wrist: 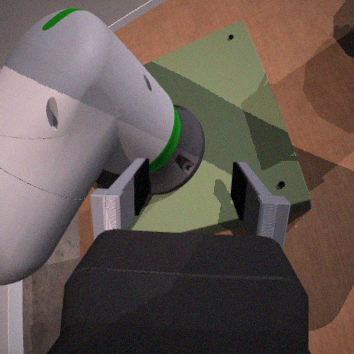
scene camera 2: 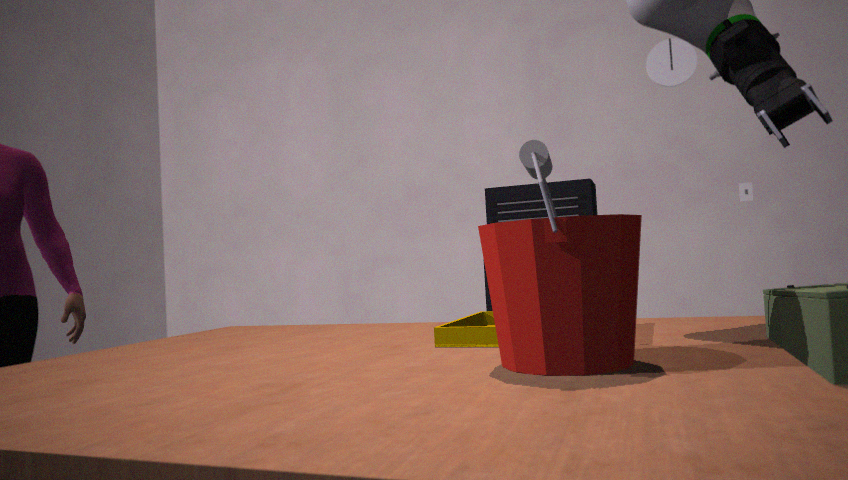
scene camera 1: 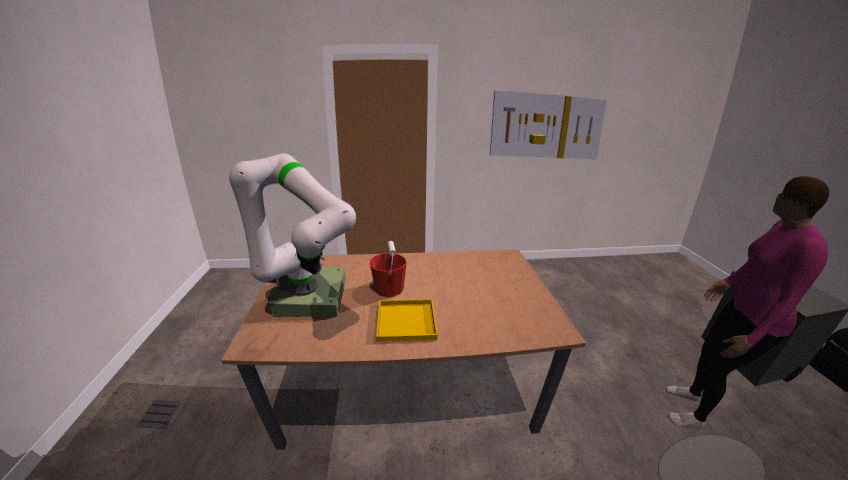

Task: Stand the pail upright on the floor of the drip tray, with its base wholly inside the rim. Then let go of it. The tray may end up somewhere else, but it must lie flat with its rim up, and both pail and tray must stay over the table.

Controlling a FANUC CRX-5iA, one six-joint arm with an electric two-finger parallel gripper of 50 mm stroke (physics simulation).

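Frame: origin at the arm's base, x ahead, y left, z up, level; millimetres.
Seen in the pictures: gripper, fingertip midpoint: (wrist: 189,177) (scene camera 2: 805,130); arm's base at its link origin: (wrist: 160,148) (scene camera 1: 302,286).
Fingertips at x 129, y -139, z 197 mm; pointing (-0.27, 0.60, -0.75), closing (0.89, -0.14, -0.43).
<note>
Offsets run from my fingertips to a thing's top centre. Level surfaces: height alone.
A red pail (scene camera 1: 387,275) (scene camera 2: 565,297) stands upright on the table, its white handle grip @[dy +257, dx +314, dz -23 mm] (scene camera 1: 390,247) raised above the rim. The yellow drip tray @[dy -8, dx +394, dz -251 mm] (scene camera 1: 407,338) (scene camera 2: 464,337) lies flat with its rim up, in front of the pail in the first scene view and apart from it. In the second scene view the pail hides part of the tray. My gripper (scene camera 2: 808,133) (wrist: 189,177) is open with nothing between its fingers. It hangs in the air near the arm's base, off to the side of the pail and above its rim height. Pail and tray do not show in the wrist view.
The green base block (scene camera 1: 304,307) (scene camera 2: 806,327) (wrist: 220,65) carries the arm at the left of the table @[dz -279 mm] (scene camera 1: 487,315), left of pail and tray in the first scene view. A person (scene camera 1: 779,267) stands off the table's right side. A dark panel (scene camera 2: 586,199) shows behind the pail.
</note>
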